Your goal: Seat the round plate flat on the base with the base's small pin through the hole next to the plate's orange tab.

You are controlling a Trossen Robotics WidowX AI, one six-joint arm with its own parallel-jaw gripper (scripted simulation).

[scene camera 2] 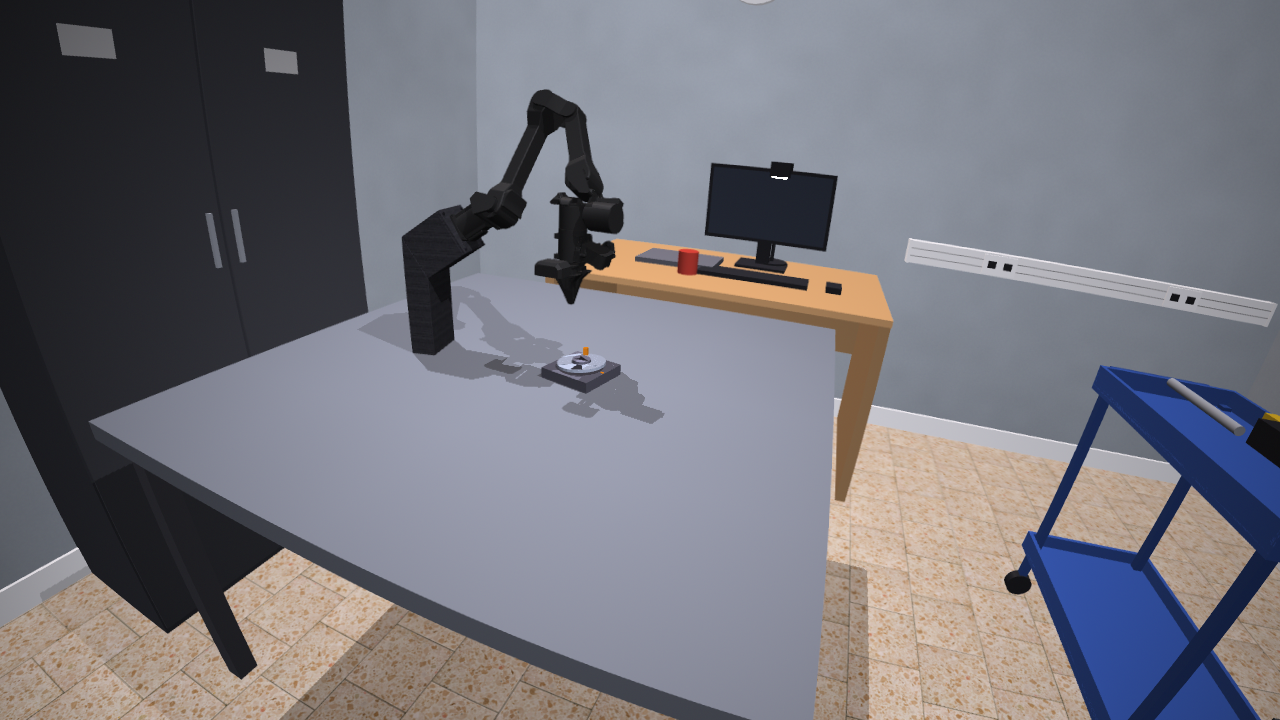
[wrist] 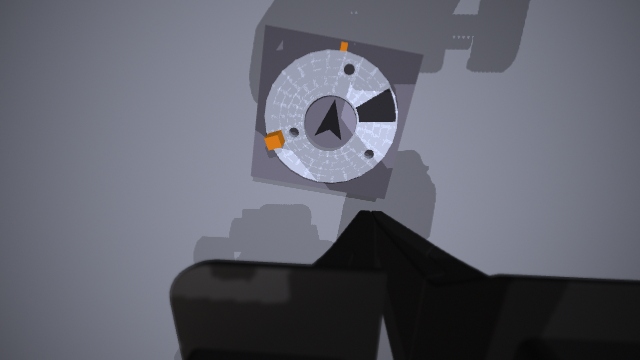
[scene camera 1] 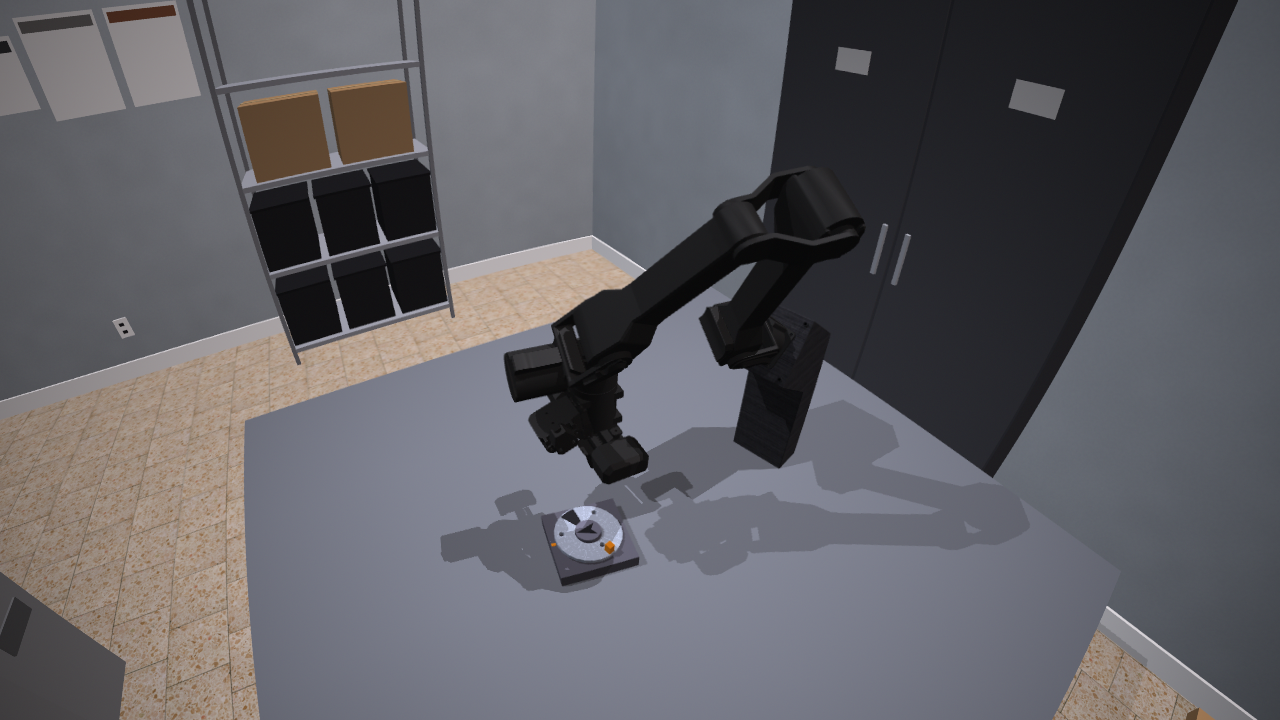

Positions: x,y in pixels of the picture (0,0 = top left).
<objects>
my gripper: scene camera 2; wrist 369,221; scene camera 1
same spot on my gripper: (scene camera 2: 570,286) = (scene camera 1: 579,439)
</objects>
